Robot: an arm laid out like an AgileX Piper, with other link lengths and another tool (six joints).
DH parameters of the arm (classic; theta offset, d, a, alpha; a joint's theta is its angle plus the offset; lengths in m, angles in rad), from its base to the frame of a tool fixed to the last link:
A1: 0 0.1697 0 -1.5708
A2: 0.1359 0 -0.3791 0
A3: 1.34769 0 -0.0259 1.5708
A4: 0 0.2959 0 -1.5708
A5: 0 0 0 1.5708
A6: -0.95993 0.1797 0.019 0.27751
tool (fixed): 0 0.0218 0 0
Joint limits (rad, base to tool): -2.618..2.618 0..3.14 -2.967..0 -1.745..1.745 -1.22..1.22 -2.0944..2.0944
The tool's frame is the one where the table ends.
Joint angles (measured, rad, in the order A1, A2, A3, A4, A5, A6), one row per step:
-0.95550, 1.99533, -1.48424, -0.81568, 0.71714, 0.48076
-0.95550, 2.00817, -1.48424, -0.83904, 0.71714, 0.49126
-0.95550, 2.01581, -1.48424, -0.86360, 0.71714, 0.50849
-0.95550, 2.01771, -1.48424, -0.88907, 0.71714, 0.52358
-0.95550, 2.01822, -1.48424, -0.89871, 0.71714, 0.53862
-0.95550, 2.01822, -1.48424, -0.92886, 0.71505, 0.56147
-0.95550, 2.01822, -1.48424, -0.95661, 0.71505, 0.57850
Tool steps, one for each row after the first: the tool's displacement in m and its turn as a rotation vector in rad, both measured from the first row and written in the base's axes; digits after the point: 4 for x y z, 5 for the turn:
-0.0005, -0.0028, -0.0051, -0.00289, 0.01753, 0.00220
-0.0012, -0.0052, -0.0071, -0.01146, 0.02819, 0.00032
-0.0022, -0.0074, -0.0057, -0.02505, 0.03751, 0.00053
-0.0026, -0.0081, -0.0051, -0.03147, 0.03437, -0.00595
-0.0034, -0.0105, -0.0021, -0.05080, 0.03890, -0.00740
-0.0044, -0.0127, 0.0008, -0.06760, 0.04689, -0.00700

